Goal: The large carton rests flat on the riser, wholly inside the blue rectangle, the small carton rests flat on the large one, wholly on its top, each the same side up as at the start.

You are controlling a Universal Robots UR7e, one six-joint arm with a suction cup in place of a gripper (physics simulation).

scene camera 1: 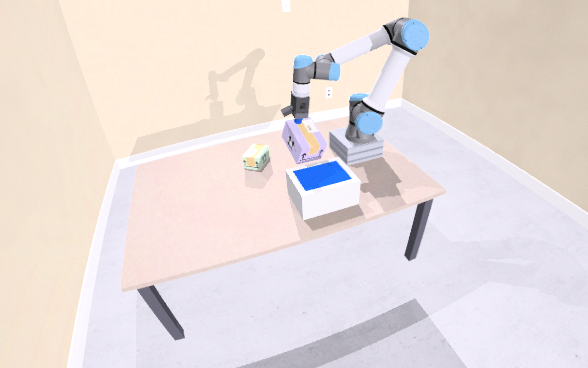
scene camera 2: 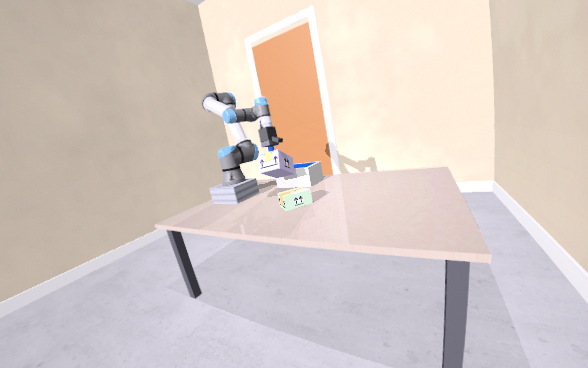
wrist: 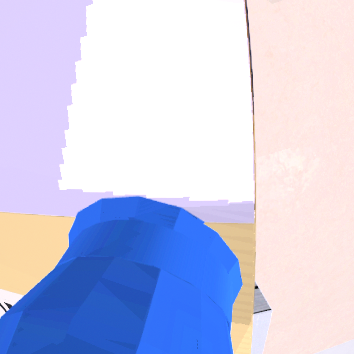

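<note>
The large purple carton (scene camera 1: pixel 291 142) (scene camera 2: pixel 277 165) (wrist: pixel 35 125) hangs above the table behind the riser, tilted, its end towards the riser lower. My suction gripper (scene camera 1: pixel 298 121) (scene camera 2: pixel 271 149) (wrist: pixel 155 240) is on its top near the far end, off centre, and holds it. The tan tape and a white patch on the carton show in the wrist view. The white riser (scene camera 1: pixel 330 200) (scene camera 2: pixel 317 175), with the blue rectangle (scene camera 1: pixel 322 176) (scene camera 2: pixel 306 165) on top, carries no carton. The small green carton (scene camera 1: pixel 256 157) (scene camera 2: pixel 298 201) sits on the table, apart from the riser, arrows up.
The arm's grey base block (scene camera 1: pixel 357 150) (scene camera 2: pixel 235 192) stands beside the large carton, on the side away from the small one. The wooden table (scene camera 1: pixel 210 215) (scene camera 2: pixel 400 210) carries everything. A wall (scene camera 1: pixel 175 65) rises behind the table in the first scene view.
</note>
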